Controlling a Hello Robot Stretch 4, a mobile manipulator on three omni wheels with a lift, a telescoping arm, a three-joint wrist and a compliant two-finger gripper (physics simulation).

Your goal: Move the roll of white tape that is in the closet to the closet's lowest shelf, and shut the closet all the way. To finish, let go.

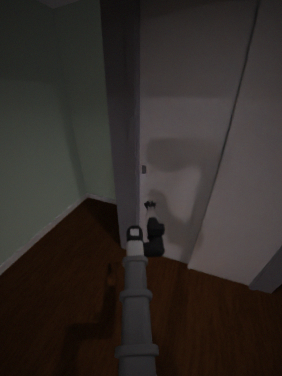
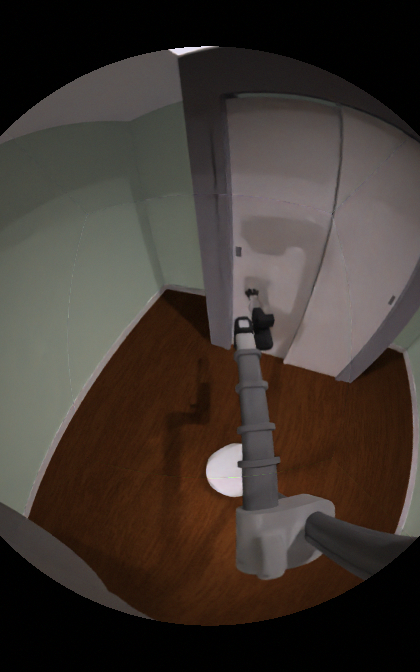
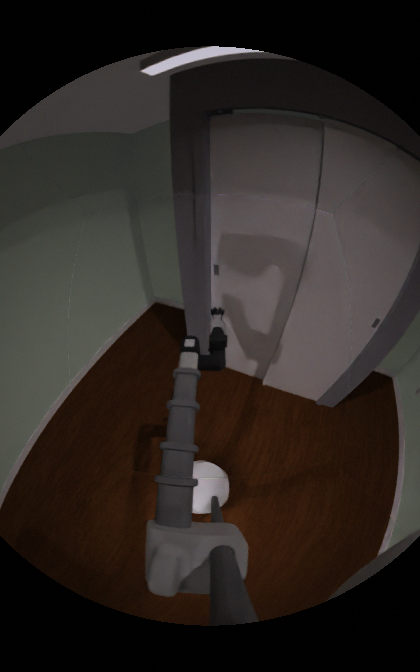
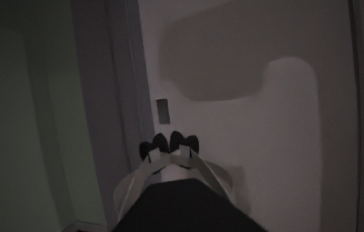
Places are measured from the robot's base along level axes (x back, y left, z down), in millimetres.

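Where they show: gripper, fingertip midpoint: (image 1: 149,202) (image 4: 168,144).
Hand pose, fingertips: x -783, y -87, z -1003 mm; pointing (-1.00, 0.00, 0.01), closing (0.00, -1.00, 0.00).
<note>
After its pixels a point has its place.
The closet's left door (image 1: 175,120) {x -1118, y -270, z -1394 mm} (image 2: 280,160) (image 3: 260,165) (image 4: 225,130) {x -1128, y -248, z -940 mm} is a pale sliding panel whose left edge meets the left jamb. Its small grey recessed pull (image 1: 143,169) {x -1213, y -77, z -1008 mm} (image 2: 238,251) (image 3: 216,269) (image 4: 163,111) {x -1211, y -81, z -1010 mm} is near that edge. The right door (image 1: 245,190) {x -872, y -734, z -1010 mm} (image 2: 370,225) (image 3: 350,250) reaches the right jamb, and no gap into the closet shows. My gripper (image 1: 150,204) {x -784, y -87, z -1003 mm} (image 2: 252,292) (image 3: 217,311) (image 4: 168,144) {x -784, y -87, z -1003 mm} is shut and empty, in front of the left door, below the pull. The tape and the shelves do not show; the doors hide the inside.
The left jamb (image 1: 122,140) {x -1199, y 79, z -1246 mm} (image 2: 217,280) (image 3: 195,260) (image 4: 107,100) {x -1201, y 83, z -1066 mm} stands close left of my gripper. A green wall (image 1: 35,140) {x -1767, y 1083, z -1127 mm} is farther left. The right jamb (image 2: 370,345) (image 3: 350,385) bounds the right door. A round white object (image 2: 225,470) (image 3: 212,487) is low beneath my arm, above the wood floor (image 1: 220,330) {x -396, y -670, z 27 mm}.
</note>
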